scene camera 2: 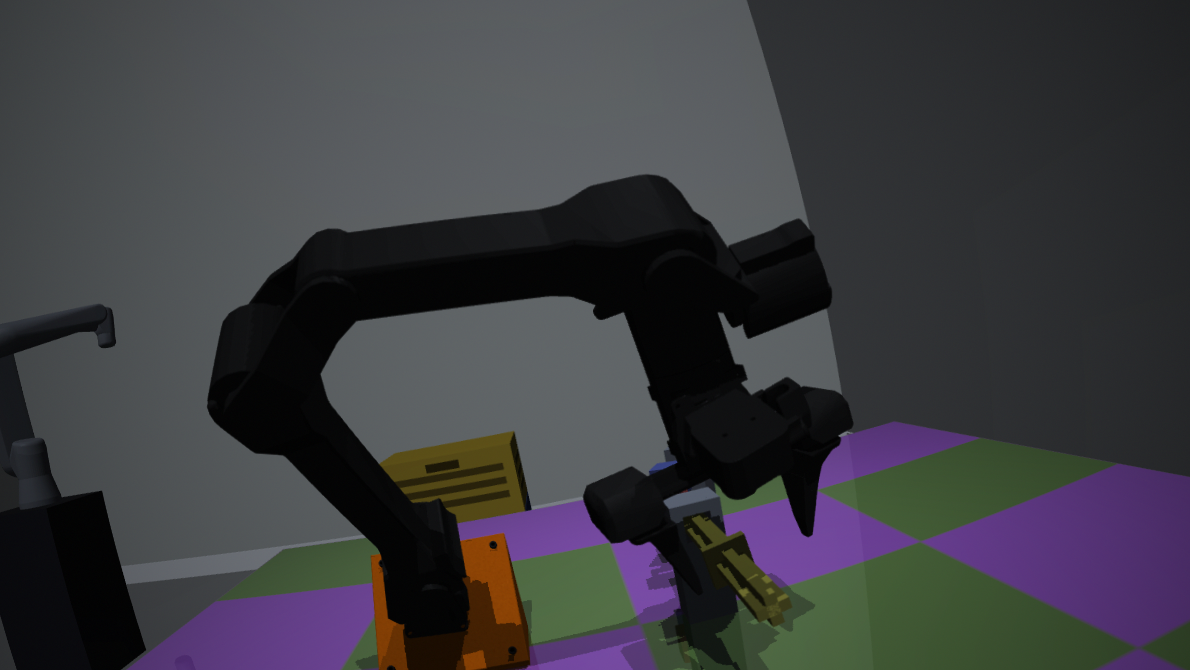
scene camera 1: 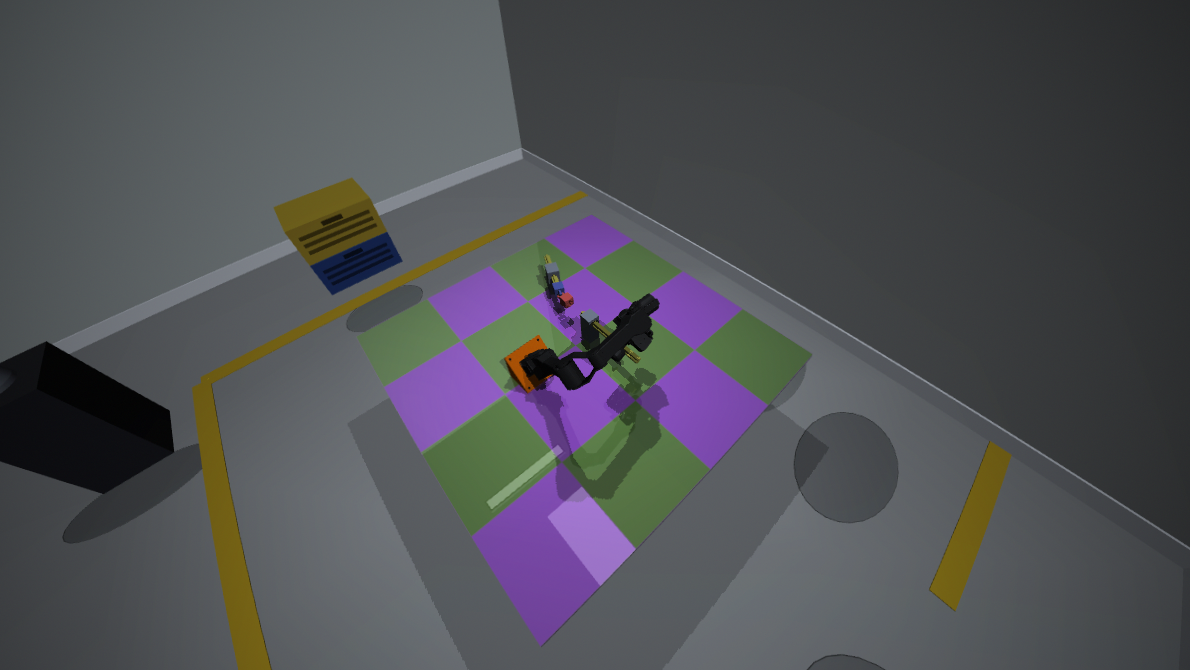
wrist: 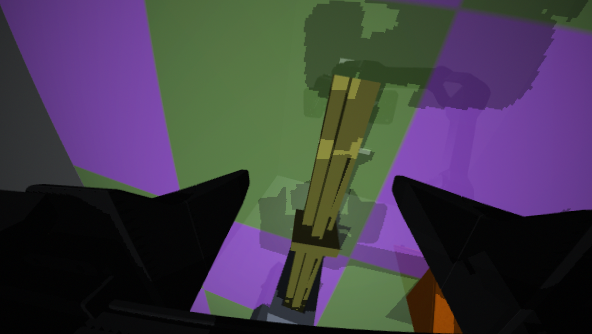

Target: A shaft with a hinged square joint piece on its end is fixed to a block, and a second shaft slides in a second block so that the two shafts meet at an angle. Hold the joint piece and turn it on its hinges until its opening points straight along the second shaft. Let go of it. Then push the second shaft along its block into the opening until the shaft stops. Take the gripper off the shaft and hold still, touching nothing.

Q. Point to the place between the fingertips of my gripper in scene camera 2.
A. At 754,563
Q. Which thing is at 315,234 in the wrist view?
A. A yellow shaft.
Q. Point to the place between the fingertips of my gripper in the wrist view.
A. At 319,179
